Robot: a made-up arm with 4 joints.
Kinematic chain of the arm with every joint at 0, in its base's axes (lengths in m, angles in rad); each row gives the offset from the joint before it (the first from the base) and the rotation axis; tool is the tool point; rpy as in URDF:
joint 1: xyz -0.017 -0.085 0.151 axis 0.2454 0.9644 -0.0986
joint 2: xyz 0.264 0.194 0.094 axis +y
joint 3: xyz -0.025 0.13 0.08 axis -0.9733 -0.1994 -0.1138
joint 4: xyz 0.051 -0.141 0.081 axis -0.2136 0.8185 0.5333
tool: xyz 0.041 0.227 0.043 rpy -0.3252 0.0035 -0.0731
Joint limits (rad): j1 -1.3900..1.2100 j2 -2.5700..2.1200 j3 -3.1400..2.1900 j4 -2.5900..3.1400
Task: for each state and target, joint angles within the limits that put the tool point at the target. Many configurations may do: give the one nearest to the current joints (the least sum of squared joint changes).
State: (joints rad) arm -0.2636 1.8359 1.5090 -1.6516
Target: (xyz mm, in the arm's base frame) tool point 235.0 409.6 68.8
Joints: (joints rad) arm 0.5342 1.5762 2.1110 -0.7743
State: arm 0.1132 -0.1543 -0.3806 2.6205
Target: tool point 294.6 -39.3 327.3
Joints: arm 0.3855 0.0074 -1.0654 3.1400
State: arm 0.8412 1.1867 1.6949 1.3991
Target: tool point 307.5 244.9 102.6
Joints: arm 1.0616 1.4845 2.0490 1.4808
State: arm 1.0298 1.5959 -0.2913 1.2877
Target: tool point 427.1 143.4 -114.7
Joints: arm 1.1051 1.4926 -0.8287 1.5939
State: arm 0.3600 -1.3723 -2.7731 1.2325
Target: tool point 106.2 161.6 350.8
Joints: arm -0.4808 -1.2428 -2.5723 0.7744
